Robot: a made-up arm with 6 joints. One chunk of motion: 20 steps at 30 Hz.
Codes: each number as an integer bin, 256 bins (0 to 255) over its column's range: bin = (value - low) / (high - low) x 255, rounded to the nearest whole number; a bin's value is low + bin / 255 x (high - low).
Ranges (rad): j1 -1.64..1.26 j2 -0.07..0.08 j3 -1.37..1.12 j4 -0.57..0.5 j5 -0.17..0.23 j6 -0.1..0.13
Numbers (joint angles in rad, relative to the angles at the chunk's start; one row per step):
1: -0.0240 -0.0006 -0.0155 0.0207 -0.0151 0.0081
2: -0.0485 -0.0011 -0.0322 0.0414 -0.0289 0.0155
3: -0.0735 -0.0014 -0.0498 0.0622 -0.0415 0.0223
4: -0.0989 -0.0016 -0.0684 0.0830 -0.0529 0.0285
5: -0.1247 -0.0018 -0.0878 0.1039 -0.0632 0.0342
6: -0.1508 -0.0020 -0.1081 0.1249 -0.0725 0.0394
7: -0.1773 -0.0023 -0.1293 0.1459 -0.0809 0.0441
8: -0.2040 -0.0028 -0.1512 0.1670 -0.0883 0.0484
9: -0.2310 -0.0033 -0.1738 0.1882 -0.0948 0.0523
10: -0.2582 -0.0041 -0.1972 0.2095 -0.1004 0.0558
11: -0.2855 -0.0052 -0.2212 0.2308 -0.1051 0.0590
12: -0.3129 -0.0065 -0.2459 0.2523 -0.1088 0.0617
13: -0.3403 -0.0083 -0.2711 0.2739 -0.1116 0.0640
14: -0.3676 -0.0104 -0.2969 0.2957 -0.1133 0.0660
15: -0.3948 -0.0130 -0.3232 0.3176 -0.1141 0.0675
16: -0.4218 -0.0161 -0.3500 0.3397 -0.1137 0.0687
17: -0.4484 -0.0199 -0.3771 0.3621 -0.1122 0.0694
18: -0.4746 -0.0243 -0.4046 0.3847 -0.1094 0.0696
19: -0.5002 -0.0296 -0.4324 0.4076 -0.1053 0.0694
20: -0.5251 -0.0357 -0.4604 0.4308 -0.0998 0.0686
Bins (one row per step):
1: 142 118 139 141 99 120
2: 140 117 137 146 90 128
3: 138 117 135 151 82 136
4: 136 116 133 156 75 142
5: 133 116 131 161 68 149
6: 131 116 129 166 62 155
7: 129 115 127 171 57 160
8: 126 114 125 176 52 165
9: 124 113 123 181 48 169
10: 122 112 120 186 44 173
11: 119 110 118 191 41 176
12: 117 108 115 196 39 179
13: 114 105 113 201 37 182
14: 112 101 110 206 36 184
15: 109 97 107 212 36 186
16: 107 92 104 217 36 187
17: 105 85 102 222 37 188
18: 102 78 99 228 39 188
19: 100 69 96 233 41 188
20: 98 58 93 239 45 187

